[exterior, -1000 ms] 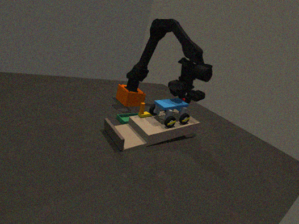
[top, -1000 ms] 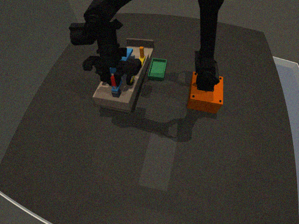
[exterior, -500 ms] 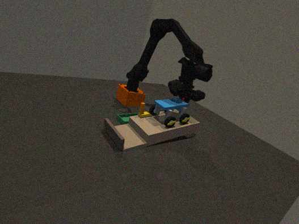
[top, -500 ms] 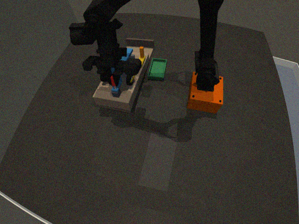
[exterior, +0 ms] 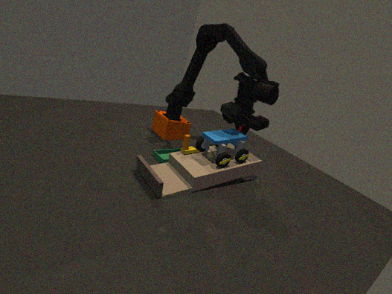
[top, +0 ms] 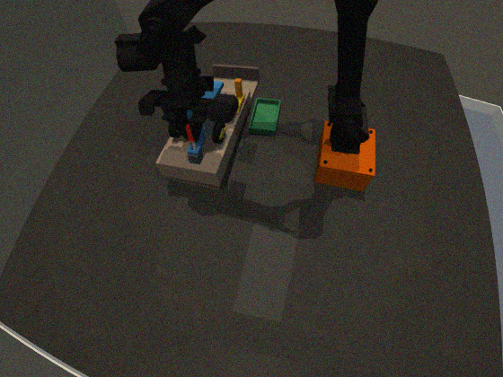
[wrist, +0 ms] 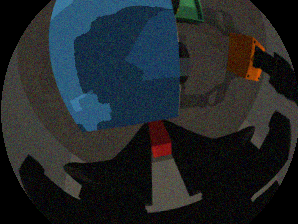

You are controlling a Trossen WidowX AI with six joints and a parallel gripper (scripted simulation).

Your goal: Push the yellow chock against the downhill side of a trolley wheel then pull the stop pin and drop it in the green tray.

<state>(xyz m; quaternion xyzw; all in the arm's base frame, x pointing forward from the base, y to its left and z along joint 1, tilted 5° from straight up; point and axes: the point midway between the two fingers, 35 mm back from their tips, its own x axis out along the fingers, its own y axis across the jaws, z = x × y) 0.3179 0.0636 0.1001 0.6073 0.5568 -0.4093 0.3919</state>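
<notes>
The yellow chock lies 5 cm behind my gripper tip, 18 cm to the right of it and 5 cm below it. Also, from my gripper tip: red-headed stop pin: right at my gripper tip; trolley: 2 cm ahead, 10 cm to the right, 3 cm below; raised lip: 36 cm to the right, 11 cm below.
</notes>
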